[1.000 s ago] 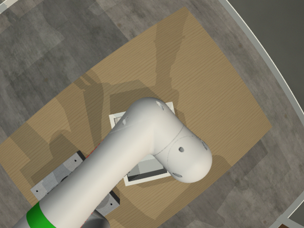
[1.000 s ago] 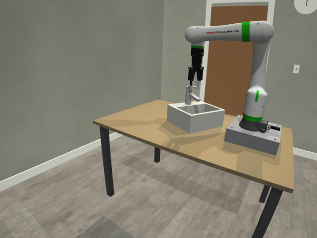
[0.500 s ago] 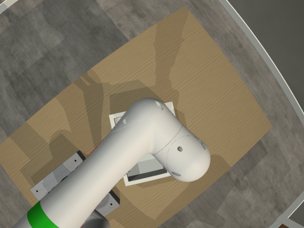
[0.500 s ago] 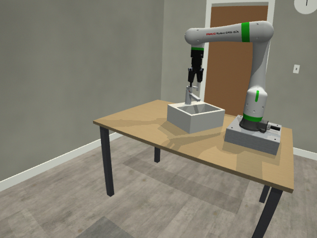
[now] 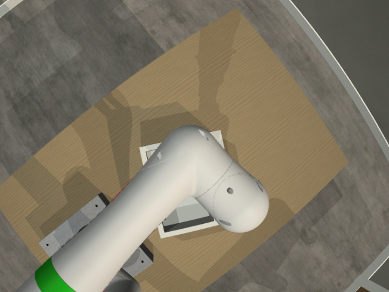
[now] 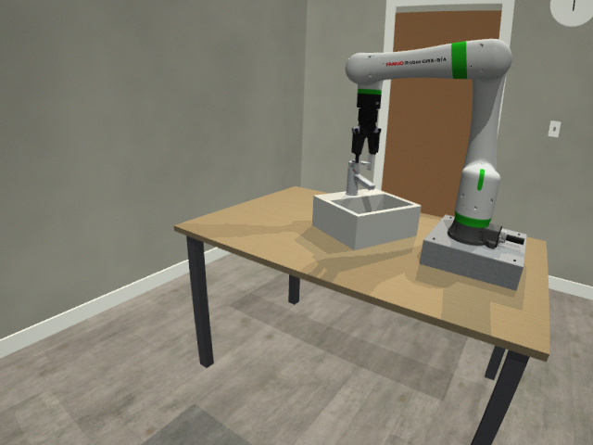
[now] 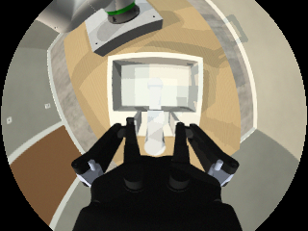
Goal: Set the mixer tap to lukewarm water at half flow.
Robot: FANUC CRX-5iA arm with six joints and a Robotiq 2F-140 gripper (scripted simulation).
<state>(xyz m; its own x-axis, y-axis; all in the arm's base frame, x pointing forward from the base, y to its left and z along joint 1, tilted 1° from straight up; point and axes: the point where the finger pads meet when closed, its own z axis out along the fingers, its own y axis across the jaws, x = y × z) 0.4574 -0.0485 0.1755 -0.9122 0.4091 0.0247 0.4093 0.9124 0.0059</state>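
The lever is 2 cm ahead of my hand and 1 cm to the right of it. From my hand the other things lie so: white basin 5 cm behind, 2 cm to the left, 24 cm below; mixer tap 4 cm ahead, 2 cm to the right, 5 cm below.
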